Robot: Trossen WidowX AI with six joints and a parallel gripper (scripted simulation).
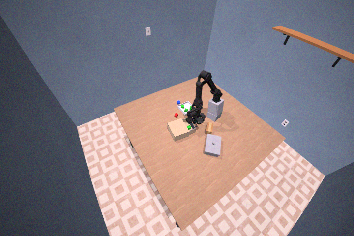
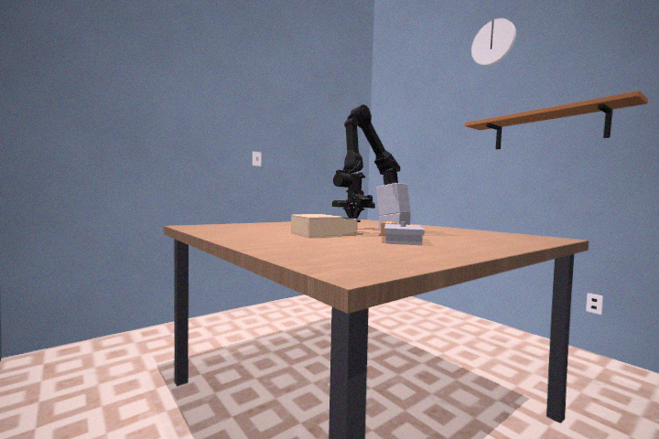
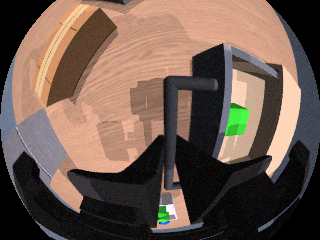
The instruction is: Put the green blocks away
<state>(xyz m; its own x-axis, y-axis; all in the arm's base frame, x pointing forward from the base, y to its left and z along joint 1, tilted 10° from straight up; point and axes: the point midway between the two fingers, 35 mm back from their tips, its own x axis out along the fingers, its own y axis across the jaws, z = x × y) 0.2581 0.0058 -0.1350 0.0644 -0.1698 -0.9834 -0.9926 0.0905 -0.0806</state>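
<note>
My hand is 80 mm short of the drawer, 10 mm to the left of it and 40 mm above it. From my hand the other things lie so: red block 90 mm ahead, 200 mm to the right, 60 mm below; then small wooden container 100 mm behind, 110 mm to the left, 40 mm below; then tan drawer cabinet 150 mm ahead, 10 mm to the right, 40 mm below.
</note>
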